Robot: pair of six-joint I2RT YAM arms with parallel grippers.
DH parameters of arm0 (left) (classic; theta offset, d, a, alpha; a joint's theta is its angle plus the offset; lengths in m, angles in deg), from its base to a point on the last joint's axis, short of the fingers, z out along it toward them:
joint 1: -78.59 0.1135 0.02 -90
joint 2: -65.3 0 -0.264 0
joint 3: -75.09 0 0.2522 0
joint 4: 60.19 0 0.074 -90
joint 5: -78.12 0 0 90
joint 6: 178.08 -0.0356 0 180
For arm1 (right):
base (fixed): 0 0 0 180
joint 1: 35.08 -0.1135 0.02 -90
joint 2: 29.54 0 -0.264 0
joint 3: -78.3 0 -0.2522 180
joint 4: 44.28 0 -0.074 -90
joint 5: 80.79 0 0 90
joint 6: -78.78 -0.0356 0 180
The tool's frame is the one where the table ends.
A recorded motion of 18 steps. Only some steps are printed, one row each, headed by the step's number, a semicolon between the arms.
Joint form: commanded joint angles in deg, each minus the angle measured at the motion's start. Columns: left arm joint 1, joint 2, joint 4, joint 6, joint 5, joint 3; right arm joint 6, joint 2, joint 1, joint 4, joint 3, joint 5.
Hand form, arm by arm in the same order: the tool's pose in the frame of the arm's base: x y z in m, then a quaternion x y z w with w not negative. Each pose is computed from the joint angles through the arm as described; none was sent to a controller.
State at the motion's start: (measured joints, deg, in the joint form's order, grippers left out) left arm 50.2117 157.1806 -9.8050 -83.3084 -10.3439 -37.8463; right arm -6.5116 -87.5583 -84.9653 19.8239 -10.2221 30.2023
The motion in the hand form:
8: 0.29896 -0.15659 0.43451 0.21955 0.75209 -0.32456 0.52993; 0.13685 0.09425 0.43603 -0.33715 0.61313 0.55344 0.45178
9: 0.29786 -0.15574 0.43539 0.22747 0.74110 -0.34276 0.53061; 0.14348 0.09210 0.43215 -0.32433 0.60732 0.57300 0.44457
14: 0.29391 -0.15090 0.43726 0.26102 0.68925 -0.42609 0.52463; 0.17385 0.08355 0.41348 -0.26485 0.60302 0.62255 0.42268
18: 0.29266 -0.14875 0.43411 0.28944 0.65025 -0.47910 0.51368; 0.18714 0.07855 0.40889 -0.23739 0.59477 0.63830 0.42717
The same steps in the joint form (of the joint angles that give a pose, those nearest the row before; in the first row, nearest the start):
8: 2.97 -7.15 -16.65 5.09 20.20 8.66; -28.39 8.90 25.45 -37.90 -14.08 34.14
9: 3.27 -7.58 -18.43 5.69 22.74 9.48; -33.51 8.69 27.35 -43.97 -16.44 36.64
14: 4.84 -9.25 -27.43 9.94 34.60 13.50; -51.56 5.42 33.62 -65.84 -24.07 41.29
18: 5.79 -9.89 -35.32 13.50 42.87 16.94; -59.50 3.00 36.05 -76.76 -26.39 41.27

